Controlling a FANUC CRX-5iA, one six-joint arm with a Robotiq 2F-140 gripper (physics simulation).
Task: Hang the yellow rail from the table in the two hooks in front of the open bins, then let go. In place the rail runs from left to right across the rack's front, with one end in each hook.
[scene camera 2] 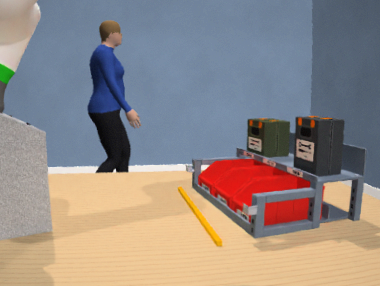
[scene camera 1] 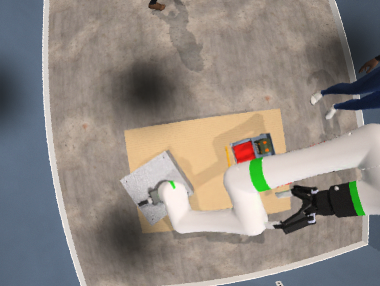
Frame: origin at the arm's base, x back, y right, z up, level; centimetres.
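Where they show: gripper, between the fingertips: (scene camera 1: 271, 209).
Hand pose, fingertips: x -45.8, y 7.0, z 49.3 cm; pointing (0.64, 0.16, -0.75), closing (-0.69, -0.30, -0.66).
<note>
Things, the pixels of their top centre, and the offset from my fingertips. "spot": a spot on its surface instead. Level surfaces: height alone.
- yellow rail, centre of its top: (scene camera 2: 195, 208) (scene camera 1: 230, 170) dx -2.3, dy -2.0, dz -74.8 cm
- rack, a spot on its surface: (scene camera 2: 286, 229) spot: dx -15.0, dy +16.1, dz -74.9 cm
- light grey hook, a spot on its surface: (scene camera 2: 190, 168) spot: dx -7.8, dy -22.1, dz -70.0 cm
- green toolbox, centre of its top: (scene camera 2: 268, 119) (scene camera 1: 265, 146) dx -27.7, dy -14.1, dz -55.9 cm
- dark grey toolbox, centre of its top: (scene camera 2: 319, 117) dx -27.0, dy +9.0, dz -53.4 cm
- table, height of its surface: dz -75.8 cm
The yellow rail (scene camera 1: 228, 156) (scene camera 2: 200, 216) lies on the table in front of the rack (scene camera 2: 286, 229), apart from it. The arm covers part of the rail in scene camera 1. One light grey hook (scene camera 2: 190, 168) is at the rack's far front corner and another hook (scene camera 2: 250, 209) at its near front corner; both are empty. Red open bins (scene camera 1: 243, 152) (scene camera 2: 270, 200) sit in the rack behind the hooks. My gripper (scene camera 1: 277, 209) is open and empty, with its fingers spread wide, to the right of the rail in scene camera 1. It does not show in scene camera 2.
A green toolbox (scene camera 1: 264, 146) (scene camera 2: 268, 137) and a dark grey toolbox (scene camera 2: 319, 146) stand on the rack's upper shelf. The arm (scene camera 1: 205, 221) reaches across the table (scene camera 1: 200, 127) (scene camera 2: 125, 260) from the grey pedestal (scene camera 1: 142, 176) (scene camera 2: 22, 185). One person (scene camera 2: 106, 85) stands beyond the table.
</note>
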